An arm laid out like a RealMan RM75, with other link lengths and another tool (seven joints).
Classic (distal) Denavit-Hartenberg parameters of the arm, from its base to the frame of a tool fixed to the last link. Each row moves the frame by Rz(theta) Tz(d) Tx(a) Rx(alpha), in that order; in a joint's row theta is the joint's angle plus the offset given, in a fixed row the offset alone. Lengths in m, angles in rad.
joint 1: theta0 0; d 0.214; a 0; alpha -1.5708
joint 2: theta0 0; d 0; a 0; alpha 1.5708
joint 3: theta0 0; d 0.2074; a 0; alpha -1.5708
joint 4: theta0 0; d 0; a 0; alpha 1.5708
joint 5: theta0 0; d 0.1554; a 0; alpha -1.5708
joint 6: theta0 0; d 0; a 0; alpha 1.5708
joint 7: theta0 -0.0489; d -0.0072; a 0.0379; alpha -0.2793
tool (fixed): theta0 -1.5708; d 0.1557; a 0; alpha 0
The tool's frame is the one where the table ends.
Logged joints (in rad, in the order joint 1, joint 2, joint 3, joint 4, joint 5, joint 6, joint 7), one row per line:
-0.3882 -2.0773 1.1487 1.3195 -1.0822 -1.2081 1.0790
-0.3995 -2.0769 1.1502 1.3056 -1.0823 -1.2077 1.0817
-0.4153 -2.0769 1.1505 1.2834 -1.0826 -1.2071 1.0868
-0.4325 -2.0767 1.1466 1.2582 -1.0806 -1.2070 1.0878
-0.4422 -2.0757 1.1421 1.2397 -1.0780 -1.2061 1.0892
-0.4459 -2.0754 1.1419 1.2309 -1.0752 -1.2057 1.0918
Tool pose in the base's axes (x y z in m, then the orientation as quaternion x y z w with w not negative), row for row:
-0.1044 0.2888 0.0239 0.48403 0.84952 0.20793 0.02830
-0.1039 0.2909 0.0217 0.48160 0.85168 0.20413 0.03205
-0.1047 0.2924 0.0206 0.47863 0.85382 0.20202 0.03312
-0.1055 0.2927 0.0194 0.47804 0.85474 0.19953 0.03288
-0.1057 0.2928 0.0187 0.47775 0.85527 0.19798 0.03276
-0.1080 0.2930 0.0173 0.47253 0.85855 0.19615 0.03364
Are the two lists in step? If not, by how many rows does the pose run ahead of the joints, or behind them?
The pose runs 2 rows ahead of the joints: the pose in row i belongs to the joints in row i + 2.
